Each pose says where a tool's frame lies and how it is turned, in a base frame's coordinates. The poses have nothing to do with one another.
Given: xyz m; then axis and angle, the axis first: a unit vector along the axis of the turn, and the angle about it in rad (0 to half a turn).
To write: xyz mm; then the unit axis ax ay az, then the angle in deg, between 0 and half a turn. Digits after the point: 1 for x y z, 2 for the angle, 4 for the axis.
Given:
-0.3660 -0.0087 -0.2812 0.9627 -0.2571 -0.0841 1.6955
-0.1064 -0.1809 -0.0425 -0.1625 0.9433 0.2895 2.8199
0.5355 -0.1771 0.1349 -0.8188 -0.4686 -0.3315 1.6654
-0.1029 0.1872 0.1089 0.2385 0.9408 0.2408 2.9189
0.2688 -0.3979 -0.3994 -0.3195 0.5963 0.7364 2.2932
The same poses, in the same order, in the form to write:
-366.0 -8.7 -281.2 0.9627 -0.2571 -0.0841 97.14
-106.4 -180.9 -42.5 -0.1625 0.9433 0.2895 161.57
535.5 -177.1 134.9 -0.8188 -0.4686 -0.3315 95.42
-102.9 187.2 108.9 0.2385 0.9408 0.2408 167.24
268.8 -397.9 -399.4 -0.3195 0.5963 0.7364 131.39

